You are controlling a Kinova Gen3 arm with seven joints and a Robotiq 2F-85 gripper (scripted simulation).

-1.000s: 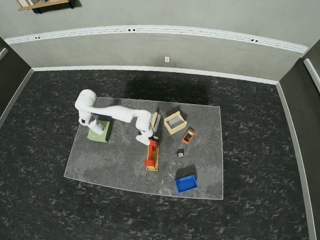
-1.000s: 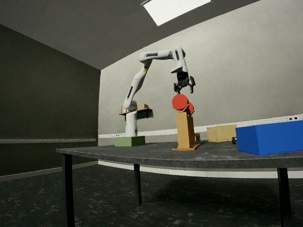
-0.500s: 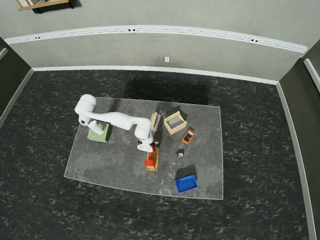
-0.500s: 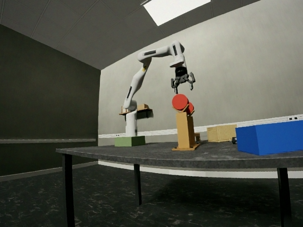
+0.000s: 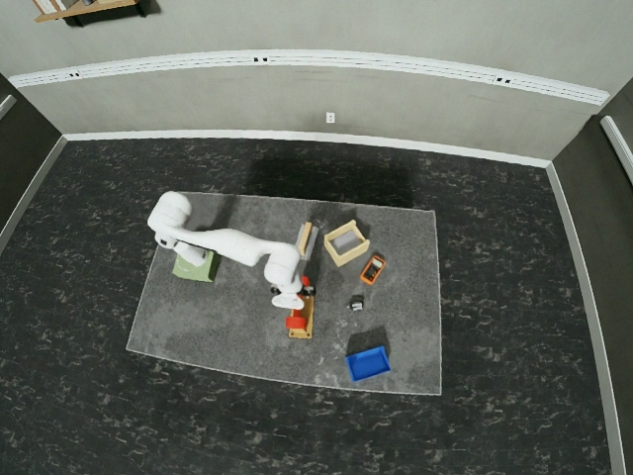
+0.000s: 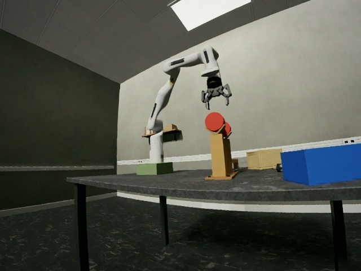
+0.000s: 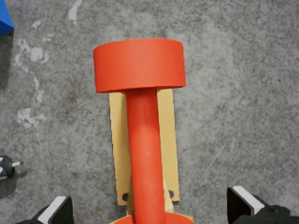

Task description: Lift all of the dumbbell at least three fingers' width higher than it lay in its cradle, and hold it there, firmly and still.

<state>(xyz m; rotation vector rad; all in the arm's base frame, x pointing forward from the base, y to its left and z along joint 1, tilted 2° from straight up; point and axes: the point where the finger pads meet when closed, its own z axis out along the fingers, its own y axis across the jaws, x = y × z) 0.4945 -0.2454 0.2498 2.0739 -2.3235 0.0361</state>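
Right now my hand is 10 mm to the left of the red dumbbell and 100 mm above it. Also, from my hand: tan wooden cradle: 10 mm to the right, 230 mm below; then dark object: 240 mm ahead, 10 mm to the left, 300 mm below.
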